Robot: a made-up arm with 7 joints. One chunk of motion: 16 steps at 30 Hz.
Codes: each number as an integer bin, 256 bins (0 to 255) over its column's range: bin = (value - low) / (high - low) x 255, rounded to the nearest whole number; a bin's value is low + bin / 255 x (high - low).
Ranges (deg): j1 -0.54..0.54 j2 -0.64..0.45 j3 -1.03..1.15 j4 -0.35..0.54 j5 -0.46..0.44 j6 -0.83..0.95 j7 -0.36..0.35
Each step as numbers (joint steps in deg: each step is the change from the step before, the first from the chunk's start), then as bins.
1 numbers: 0.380 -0.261 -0.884 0.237 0.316 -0.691 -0.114
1 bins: 217 89 17 168 220 20 88
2 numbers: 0.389 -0.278 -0.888 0.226 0.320 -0.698 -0.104
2 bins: 219 85 17 165 221 19 92
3 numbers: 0.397 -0.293 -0.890 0.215 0.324 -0.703 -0.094
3 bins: 221 81 16 162 222 18 96
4 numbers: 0.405 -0.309 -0.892 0.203 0.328 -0.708 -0.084
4 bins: 223 77 16 158 223 17 99
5 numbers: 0.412 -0.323 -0.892 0.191 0.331 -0.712 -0.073
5 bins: 225 74 16 155 224 17 103
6 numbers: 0.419 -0.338 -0.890 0.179 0.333 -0.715 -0.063
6 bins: 226 71 16 152 225 16 107
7 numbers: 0.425 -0.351 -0.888 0.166 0.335 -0.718 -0.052
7 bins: 228 68 17 148 225 16 111
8 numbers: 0.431 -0.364 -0.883 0.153 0.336 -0.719 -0.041
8 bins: 229 65 17 144 226 16 115
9 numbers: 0.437 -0.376 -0.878 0.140 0.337 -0.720 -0.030
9 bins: 231 62 18 140 226 16 119
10 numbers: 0.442 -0.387 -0.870 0.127 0.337 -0.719 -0.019
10 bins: 232 59 19 137 226 16 122
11 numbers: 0.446 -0.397 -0.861 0.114 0.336 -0.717 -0.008
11 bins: 233 57 20 133 226 16 126
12 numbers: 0.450 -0.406 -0.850 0.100 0.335 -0.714 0.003
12 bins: 234 55 21 129 225 17 130
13 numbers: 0.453 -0.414 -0.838 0.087 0.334 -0.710 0.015
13 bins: 234 53 22 125 225 17 135
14 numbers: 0.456 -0.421 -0.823 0.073 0.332 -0.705 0.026
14 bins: 235 51 24 121 224 18 139
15 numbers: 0.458 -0.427 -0.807 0.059 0.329 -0.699 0.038
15 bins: 236 50 26 117 224 19 143
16 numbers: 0.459 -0.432 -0.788 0.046 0.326 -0.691 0.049
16 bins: 236 49 28 113 223 20 147
